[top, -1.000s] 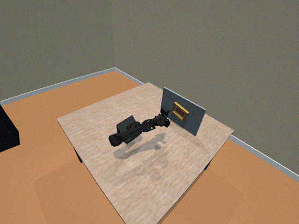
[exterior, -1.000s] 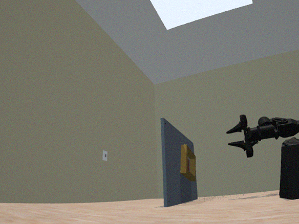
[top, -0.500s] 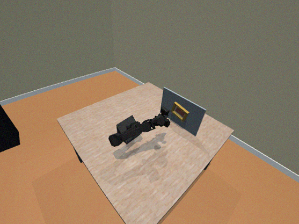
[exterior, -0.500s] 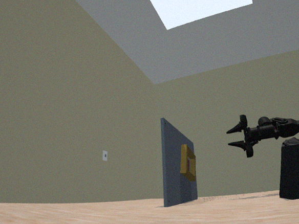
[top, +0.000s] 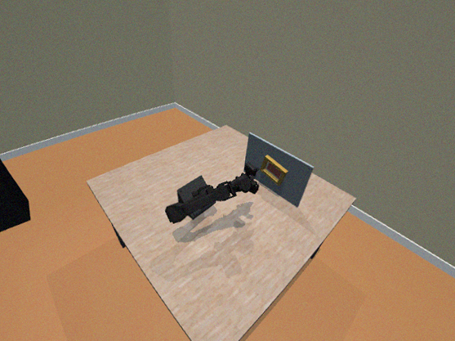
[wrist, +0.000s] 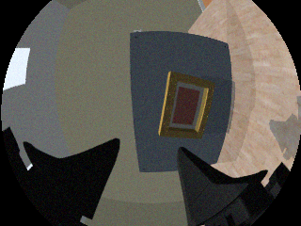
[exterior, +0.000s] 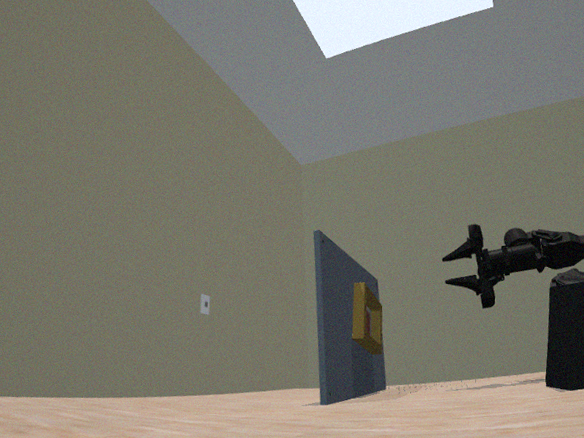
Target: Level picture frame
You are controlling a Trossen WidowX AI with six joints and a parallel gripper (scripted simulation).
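The gold picture frame lies 19 cm ahead of my gripper tip, 3 cm to the left of it and 9 cm below it. From my gripper tip the other things lie so: wall panel: 20 cm ahead, 4 cm to the left, 10 cm below.
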